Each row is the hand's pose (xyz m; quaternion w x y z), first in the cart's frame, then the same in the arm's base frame.
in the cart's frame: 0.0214 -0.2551 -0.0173 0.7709 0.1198 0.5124 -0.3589
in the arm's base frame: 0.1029 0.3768 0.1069 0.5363 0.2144 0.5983 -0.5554
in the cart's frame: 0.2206 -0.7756 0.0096 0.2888 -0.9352 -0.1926 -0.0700
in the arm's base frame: -0.0068 -0.1697 0.0819 0.3168 -0.9398 0.1272 0.0133
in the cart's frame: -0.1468 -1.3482 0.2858 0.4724 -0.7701 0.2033 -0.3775
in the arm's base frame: -0.5118 -0.5120 0.4904 0.3313 -0.7237 0.4980 -0.3442
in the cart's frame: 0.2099 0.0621 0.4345 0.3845 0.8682 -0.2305 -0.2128
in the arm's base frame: 0.5617 0.4801 0.4520 0.3185 0.7319 -0.3813 -0.4664
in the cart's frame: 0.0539 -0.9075 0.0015 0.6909 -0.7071 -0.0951 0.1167
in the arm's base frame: -0.2104 -0.1958 0.1375 0.7237 -0.6522 0.2218 0.0425
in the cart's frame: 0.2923 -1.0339 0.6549 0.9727 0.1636 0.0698 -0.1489
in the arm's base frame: 0.1168 -0.5253 0.6705 0.8611 0.1779 0.1970 -0.4338
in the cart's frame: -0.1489 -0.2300 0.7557 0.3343 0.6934 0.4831 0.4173
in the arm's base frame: 0.2259 0.3643 0.8891 0.3235 0.8714 0.3124 0.1958
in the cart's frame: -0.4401 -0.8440 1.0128 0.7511 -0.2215 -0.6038 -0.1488
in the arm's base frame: -0.2470 -0.0488 1.2546 0.7822 -0.3775 -0.3731 -0.3262
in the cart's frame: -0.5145 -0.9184 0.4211 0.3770 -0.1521 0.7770 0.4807
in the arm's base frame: -0.5317 0.0177 0.7295 0.3559 0.1654 0.8273 0.4020
